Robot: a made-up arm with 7 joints. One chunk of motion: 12 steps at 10 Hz.
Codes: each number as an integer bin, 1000 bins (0 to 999) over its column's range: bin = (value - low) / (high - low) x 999, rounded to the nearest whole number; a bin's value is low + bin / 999 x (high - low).
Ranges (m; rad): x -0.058..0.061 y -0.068..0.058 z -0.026..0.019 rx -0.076..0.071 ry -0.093..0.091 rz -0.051..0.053
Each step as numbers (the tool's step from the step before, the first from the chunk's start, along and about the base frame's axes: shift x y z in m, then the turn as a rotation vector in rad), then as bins.
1 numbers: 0.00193 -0.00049 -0.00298 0.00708 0.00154 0.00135
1 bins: 503 535 511 565 513 503
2 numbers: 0.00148 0.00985 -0.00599 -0.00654 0.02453 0.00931
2 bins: 499 617 444 472 638 579
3 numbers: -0.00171 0.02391 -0.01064 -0.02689 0.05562 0.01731
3 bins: 473 729 341 334 807 656
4 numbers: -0.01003 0.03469 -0.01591 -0.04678 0.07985 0.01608
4 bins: 403 814 224 199 938 644
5 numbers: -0.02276 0.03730 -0.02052 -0.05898 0.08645 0.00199
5 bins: 296 835 122 116 974 509
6 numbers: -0.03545 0.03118 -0.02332 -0.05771 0.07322 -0.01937
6 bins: 189 786 59 124 902 304
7 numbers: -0.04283 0.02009 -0.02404 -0.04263 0.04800 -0.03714
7 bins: 127 698 44 227 766 133
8 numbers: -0.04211 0.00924 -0.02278 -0.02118 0.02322 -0.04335
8 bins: 133 612 71 373 631 73
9 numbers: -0.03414 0.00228 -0.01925 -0.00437 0.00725 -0.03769
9 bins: 200 557 150 487 544 128
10 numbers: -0.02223 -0.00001 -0.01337 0.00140 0.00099 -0.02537
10 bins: 300 539 280 526 510 246
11 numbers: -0.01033 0.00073 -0.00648 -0.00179 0.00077 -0.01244
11 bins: 400 545 433 504 509 370
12 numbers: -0.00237 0.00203 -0.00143 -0.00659 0.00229 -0.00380
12 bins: 467 555 545 472 517 453
